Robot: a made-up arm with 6 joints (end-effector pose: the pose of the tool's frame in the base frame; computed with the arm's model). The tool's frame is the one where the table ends. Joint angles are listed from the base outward.
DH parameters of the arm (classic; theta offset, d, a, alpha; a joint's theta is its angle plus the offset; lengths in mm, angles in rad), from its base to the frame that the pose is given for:
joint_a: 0 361 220.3 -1.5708
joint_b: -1.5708 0 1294 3.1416
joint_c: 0 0 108.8 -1.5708
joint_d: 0 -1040.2 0 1.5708
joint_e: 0 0 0 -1.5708
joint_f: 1.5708 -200.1 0 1.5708
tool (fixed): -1.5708 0 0 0
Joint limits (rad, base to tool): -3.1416..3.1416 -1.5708..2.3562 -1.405..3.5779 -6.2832..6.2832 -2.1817..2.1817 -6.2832..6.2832
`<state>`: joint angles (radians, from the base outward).
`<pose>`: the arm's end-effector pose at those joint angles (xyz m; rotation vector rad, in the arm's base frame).
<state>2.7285 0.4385 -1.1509 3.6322 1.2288 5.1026</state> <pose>-0.5978 0.3590 0.4265 1.1478 0.3300 -0.1252</pose>
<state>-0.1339 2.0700 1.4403 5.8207 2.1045 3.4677</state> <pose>2.2391 -0.3792 -0.5986 2.0403 -1.1011 1.7710</pose>
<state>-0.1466 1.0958 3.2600 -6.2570 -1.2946 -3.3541</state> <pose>0.8186 -0.1260 1.9072 -2.7169 0.1034 -1.2847</pose>
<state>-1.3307 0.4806 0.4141 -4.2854 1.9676 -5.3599</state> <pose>0.5868 -1.6904 1.4767 -2.2422 -0.5982 0.7731</pose>
